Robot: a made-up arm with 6 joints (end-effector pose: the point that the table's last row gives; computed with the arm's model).
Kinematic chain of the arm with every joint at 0, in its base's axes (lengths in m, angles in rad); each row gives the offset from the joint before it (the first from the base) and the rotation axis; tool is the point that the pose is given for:
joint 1: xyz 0 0 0.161 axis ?
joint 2: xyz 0 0.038 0 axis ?
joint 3: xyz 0 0 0.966 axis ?
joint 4: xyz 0 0 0.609 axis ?
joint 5: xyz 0 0 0 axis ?
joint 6: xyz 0 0 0.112 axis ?
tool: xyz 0 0 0
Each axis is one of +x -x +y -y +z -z.
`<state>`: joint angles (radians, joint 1 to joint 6).
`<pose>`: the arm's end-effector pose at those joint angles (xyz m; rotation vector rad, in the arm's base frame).
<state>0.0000 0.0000 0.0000 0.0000 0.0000 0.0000</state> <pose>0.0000 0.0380 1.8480 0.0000 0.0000 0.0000</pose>
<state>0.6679 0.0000 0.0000 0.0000 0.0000 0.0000</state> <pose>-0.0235 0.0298 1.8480 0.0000 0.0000 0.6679</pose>
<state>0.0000 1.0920 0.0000 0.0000 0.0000 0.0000</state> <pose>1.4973 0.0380 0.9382 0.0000 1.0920 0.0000</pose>
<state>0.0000 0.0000 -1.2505 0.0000 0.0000 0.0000</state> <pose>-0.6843 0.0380 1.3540 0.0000 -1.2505 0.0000</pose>
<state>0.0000 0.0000 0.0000 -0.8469 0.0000 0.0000</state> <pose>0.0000 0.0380 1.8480 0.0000 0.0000 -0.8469</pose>
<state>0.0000 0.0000 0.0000 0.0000 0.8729 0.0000</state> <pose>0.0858 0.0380 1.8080 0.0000 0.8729 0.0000</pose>
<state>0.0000 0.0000 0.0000 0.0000 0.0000 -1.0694</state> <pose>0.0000 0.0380 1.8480 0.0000 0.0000 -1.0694</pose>
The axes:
joint 1: +z
joint 2: +y
joint 3: +y
joint 4: +z
joint 5: +y
joint 6: +z

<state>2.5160 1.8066 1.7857 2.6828 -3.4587 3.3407</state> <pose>-0.6381 0.3950 -0.5307 1.0110 -0.4933 -2.8675</pose>
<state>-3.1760 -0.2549 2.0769 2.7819 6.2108 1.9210</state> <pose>-0.4536 -0.0196 0.9093 -1.4609 -1.3977 0.9924</pose>
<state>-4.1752 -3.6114 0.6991 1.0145 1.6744 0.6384</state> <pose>-0.2389 0.1420 -1.2688 0.1718 -1.5311 1.5667</pose>
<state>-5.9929 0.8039 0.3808 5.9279 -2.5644 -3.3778</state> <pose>1.0861 0.3863 1.0784 1.9479 0.0006 -2.2746</pose>
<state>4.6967 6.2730 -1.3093 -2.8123 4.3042 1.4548</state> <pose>0.0796 0.5313 1.3616 0.5379 -0.9329 2.7926</pose>
